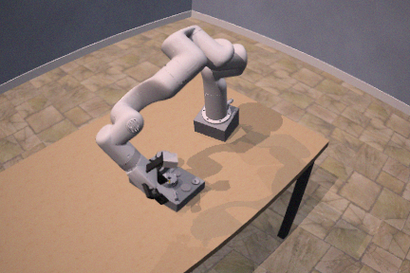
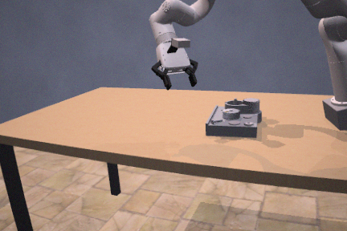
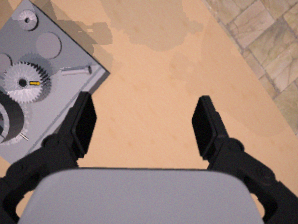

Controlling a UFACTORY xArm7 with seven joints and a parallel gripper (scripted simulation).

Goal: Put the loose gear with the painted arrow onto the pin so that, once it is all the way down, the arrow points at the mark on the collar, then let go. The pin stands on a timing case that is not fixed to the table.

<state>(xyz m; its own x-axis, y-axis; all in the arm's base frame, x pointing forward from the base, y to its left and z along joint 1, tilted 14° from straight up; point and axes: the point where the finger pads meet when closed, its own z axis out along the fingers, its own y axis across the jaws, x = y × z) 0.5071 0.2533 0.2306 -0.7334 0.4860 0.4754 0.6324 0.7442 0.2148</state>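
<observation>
Right now my hand is 14 cm past the grey gear, 13 cm above it and 12 cm to the left of it. Round my hand: flat disc: 16 cm behind, 14 cm below, 6 cm to the right; then grey pin: 14 cm below, 10 cm behind, 5 cm to the right.
</observation>
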